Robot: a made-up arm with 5 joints.
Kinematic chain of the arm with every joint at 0, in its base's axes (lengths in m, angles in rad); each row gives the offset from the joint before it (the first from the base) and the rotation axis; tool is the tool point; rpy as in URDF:
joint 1: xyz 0.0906 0 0.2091 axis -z
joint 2: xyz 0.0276 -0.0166 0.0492 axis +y
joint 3: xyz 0.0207 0 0.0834 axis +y
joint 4: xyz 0.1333 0 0.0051 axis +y
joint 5: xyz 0.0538 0.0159 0 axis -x
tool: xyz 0 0 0 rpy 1.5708 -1.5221 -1.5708
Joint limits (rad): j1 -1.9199..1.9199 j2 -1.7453..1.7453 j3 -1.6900..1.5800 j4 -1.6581..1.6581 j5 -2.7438..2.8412
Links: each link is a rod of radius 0.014 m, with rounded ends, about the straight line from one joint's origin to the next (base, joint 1, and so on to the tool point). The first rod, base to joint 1, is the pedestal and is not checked.
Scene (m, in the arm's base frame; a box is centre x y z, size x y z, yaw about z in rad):
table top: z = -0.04
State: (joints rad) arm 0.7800 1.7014 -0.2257 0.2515 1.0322
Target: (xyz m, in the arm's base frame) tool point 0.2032 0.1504 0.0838
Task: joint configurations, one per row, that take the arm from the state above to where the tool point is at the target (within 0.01 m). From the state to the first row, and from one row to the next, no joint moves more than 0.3 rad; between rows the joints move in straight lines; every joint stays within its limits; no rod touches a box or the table.
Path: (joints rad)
1: 0.4947 1.6484 -0.2345 0.2556 1.0322
2: 0.2094 1.5955 -0.2432 0.2598 1.0322
3: -0.0759 1.5425 -0.2520 0.2639 1.0322
4: -0.3612 1.4896 -0.2607 0.2681 1.0322
5: -0.6466 1.4366 -0.2695 0.2722 1.0322
6: -0.9319 1.3837 -0.2782 0.2764 1.0322

